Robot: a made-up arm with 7 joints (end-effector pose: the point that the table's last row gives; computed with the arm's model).
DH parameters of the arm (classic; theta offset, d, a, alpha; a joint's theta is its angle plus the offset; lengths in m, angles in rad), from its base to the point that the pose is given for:
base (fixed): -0.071 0 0 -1.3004
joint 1: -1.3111 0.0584 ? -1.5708
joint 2: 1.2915 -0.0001 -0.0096 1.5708
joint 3: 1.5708 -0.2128 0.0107 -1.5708
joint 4: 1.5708 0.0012 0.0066 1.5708
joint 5: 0 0.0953 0 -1.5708
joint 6: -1.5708 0 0.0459 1.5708
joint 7: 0 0 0 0
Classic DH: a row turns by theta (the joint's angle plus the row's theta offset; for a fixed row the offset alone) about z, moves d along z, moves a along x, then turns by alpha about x.
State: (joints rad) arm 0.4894 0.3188 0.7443 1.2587 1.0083 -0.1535 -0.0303
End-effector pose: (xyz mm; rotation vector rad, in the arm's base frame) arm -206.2 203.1 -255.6 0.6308 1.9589 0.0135
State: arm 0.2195 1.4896 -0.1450 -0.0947 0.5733 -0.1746 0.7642
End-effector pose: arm 102.1 267.7 -92.5 1.7698 -0.4888 -0.2733
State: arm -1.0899 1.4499 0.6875 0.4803 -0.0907 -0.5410 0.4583
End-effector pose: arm 114.8 302.0 144.2 0.6141 -1.6416 1.1597
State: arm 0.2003 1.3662 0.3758 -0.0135 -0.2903 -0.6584 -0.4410
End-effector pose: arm 113.5 269.8 -26.9 1.1757 -0.2202 -0.6886
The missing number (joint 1, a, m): -0.0213
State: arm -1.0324 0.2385 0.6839 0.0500 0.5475 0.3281 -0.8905
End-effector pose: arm 275.2 164.1 -66.6 0.3933 -0.1284 -0.1794
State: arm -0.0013 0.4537 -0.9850 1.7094 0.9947 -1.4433 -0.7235
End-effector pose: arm -95.4 179.5 -283.3 -0.1554 1.0105 -2.6258
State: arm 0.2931 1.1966 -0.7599 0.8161 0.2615 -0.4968 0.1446
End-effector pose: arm -47.3 319.6 -187.4 1.2871 1.1268 -0.9068
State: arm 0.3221 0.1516 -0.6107 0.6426 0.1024 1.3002 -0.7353
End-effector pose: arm -129.2 86.8 -300.5 -0.2243 2.6214 -0.6898
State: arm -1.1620 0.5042 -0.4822 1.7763 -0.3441 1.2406 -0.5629
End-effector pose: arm 228.8 195.5 -193.8 -0.3011 1.9567 0.2702
